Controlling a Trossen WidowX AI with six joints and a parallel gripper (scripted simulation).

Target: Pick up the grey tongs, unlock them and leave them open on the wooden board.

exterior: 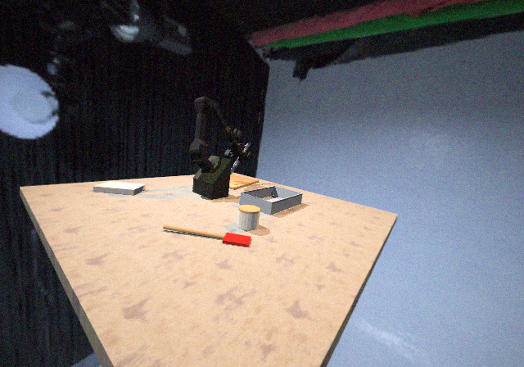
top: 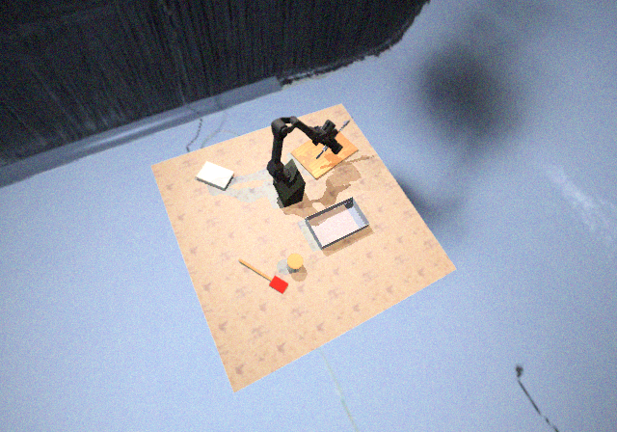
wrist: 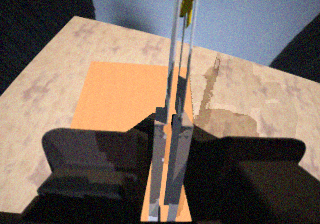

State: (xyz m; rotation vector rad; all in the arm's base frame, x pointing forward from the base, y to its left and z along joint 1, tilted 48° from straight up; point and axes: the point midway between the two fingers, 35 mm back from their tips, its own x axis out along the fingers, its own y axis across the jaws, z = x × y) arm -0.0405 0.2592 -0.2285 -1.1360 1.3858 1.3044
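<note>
Right now the wooden board is 14 cm below my gripper tip, 4 cm behind it and 1 cm to the right of it. From my gripper tip the other things lie so: white flat slab 67 cm to the right, 22 cm behind, 13 cm below; yellow lock piece 8 cm above, 2 cm to the left; roasting tin 40 cm ahead, 24 cm to the right, 11 cm below.
</note>
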